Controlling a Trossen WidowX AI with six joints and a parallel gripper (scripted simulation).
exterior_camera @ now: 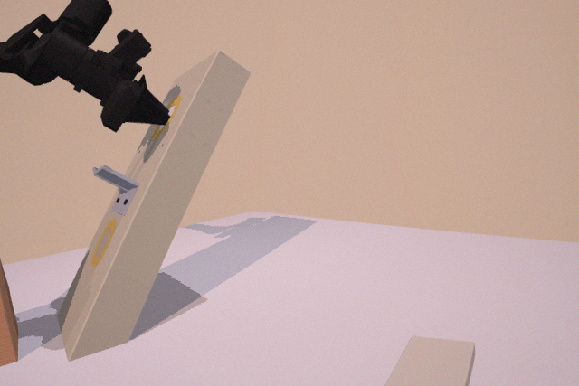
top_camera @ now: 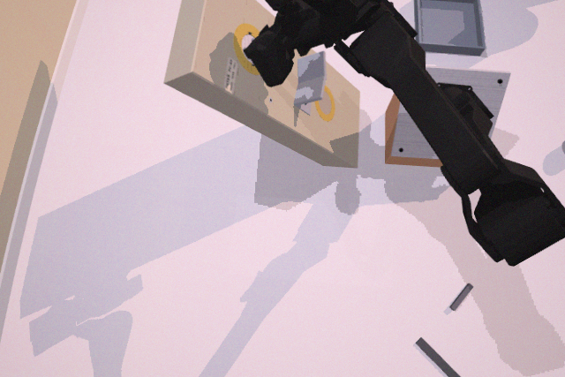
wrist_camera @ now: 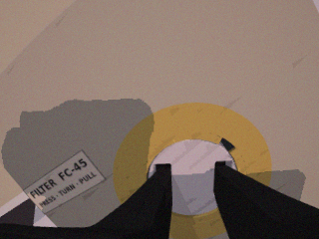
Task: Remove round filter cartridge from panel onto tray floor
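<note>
Now: gripper tip 1 cm short of the round filter cartridge and 1 cm above it. Round my gripper tip: grey tray 41 cm behind, 28 cm to the right, 27 cm below; beige block 39 cm to the right, 27 cm below, 6 cm ahead; grey bracket 9 cm below, 9 cm behind.
</note>
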